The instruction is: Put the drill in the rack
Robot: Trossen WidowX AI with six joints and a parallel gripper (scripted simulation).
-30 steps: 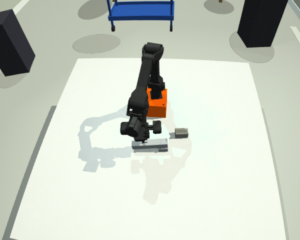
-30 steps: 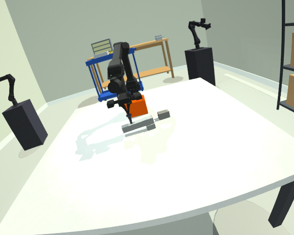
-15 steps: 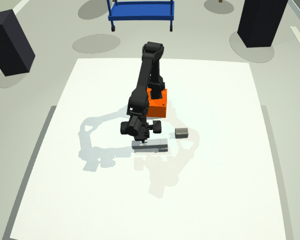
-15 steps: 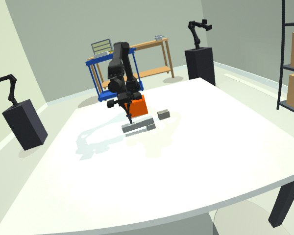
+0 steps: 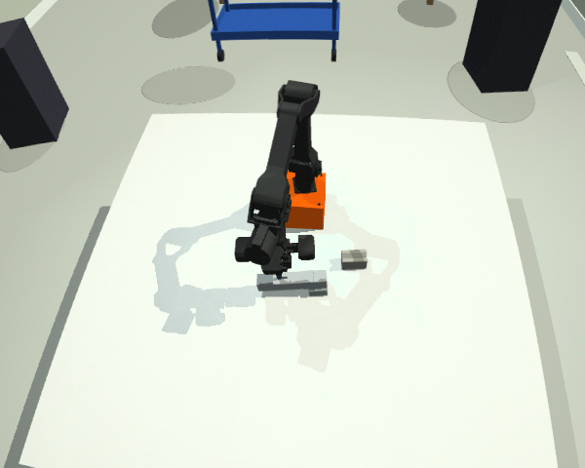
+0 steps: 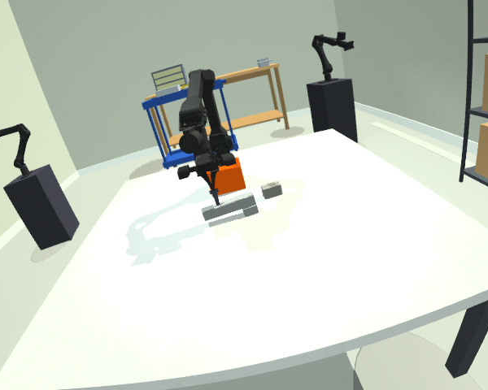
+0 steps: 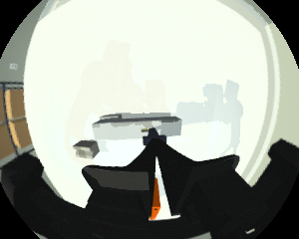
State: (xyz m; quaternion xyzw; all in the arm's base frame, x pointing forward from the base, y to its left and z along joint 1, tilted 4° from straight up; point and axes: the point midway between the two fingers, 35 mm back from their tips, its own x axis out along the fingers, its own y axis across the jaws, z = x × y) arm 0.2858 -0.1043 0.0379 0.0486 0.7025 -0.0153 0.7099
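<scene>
The drill lies 70 mm below my gripper tip and 60 mm to the left of it. Round my gripper tip: grey rack 210 mm to the left, 100 mm below, 60 mm behind; then dark key 30 mm below; then long grey block 80 mm below, 40 mm to the left.
</scene>
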